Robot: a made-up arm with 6 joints.
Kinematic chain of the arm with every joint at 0, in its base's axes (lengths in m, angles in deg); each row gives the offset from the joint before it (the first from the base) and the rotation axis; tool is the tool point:
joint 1: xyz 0 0 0.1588 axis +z
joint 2: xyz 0 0.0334 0 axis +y
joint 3: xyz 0 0 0.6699 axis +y
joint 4: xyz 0 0 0.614 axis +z
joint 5: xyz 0 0 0 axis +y
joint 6: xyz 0 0 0.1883 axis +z
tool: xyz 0 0 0
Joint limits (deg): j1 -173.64..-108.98 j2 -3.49..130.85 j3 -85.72..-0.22 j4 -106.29..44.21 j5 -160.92..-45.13 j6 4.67..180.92
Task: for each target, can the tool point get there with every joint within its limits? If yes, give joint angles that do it. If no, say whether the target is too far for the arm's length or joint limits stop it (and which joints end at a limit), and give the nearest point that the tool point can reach.
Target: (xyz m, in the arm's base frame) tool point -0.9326 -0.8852 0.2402
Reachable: yes | joints -146.38 94.25 -14.87 -84.37 -90.43 116.79
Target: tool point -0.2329 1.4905 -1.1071
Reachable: no: too far | nearest point -0.9366 -0.0436 -0.5202 | short by 1.787 m
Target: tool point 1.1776 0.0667 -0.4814
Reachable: no: joint limits stop it (at a limit: joint 1, joint 2, joint 3) | nearest point 0.7239 0.0430 0.6610 | short by 1.229 m
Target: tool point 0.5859 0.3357 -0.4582
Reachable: no: joint limits stop it (at a limit: joint 2, joint 3) | nearest point 0.5713 0.3273 0.6476 | short by 1.106 m
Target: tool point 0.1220 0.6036 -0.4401
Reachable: no: joint limits stop it (at a limit: joint 1, joint 2, joint 3) | nearest point 0.2265 0.6076 0.6485 | short by 1.094 m
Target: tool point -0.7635 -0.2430 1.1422
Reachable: yes | joints -162.16 63.14 -32.78 12.08 -66.11 45.67
